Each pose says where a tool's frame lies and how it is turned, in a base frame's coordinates. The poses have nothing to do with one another.
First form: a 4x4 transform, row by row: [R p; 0 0 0 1], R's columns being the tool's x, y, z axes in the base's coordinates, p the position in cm. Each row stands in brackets.
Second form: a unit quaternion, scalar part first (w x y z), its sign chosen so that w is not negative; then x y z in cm. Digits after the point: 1 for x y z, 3 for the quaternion.
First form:
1: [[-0.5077 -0.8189 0.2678 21.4], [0.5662 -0.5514 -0.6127 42.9], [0.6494 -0.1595 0.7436 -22.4], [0 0 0 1]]
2: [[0.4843 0.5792 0.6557 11.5], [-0.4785 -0.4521 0.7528 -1.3], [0.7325 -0.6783 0.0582 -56.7], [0 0 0 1]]
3: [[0.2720 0.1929 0.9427 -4.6], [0.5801 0.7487 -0.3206 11.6], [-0.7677 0.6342 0.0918 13.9], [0 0 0 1]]
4: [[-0.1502 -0.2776 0.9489 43.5], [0.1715 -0.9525 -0.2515 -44.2], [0.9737 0.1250 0.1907 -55.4], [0 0 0 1]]
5: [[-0.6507 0.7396 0.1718 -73.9], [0.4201 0.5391 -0.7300 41.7], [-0.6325 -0.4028 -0.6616 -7.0], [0 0 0 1]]
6: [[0.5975 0.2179 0.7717 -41.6], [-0.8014 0.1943 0.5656 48.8], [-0.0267 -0.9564 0.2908 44.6], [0 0 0 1]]
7: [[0.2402 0.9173 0.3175 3.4], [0.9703 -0.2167 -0.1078 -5.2], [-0.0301 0.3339 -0.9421 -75.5], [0 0 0 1]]
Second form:
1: 0.414 0.274 -0.231 0.837 21.4 42.9 -22.4
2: 0.522 -0.685 -0.037 -0.506 11.5 -1.3 -56.7
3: 0.727 0.328 0.588 0.133 -4.6 11.6 13.9
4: 0.148 0.635 -0.042 0.757 43.5 -44.2 -55.4
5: 0.238 0.343 0.844 -0.335 -73.9 41.7 -7.0
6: 0.722 -0.527 0.277 -0.353 -41.6 48.8 44.6
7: 0.143 0.774 0.609 0.093 3.4 -5.2 -75.5
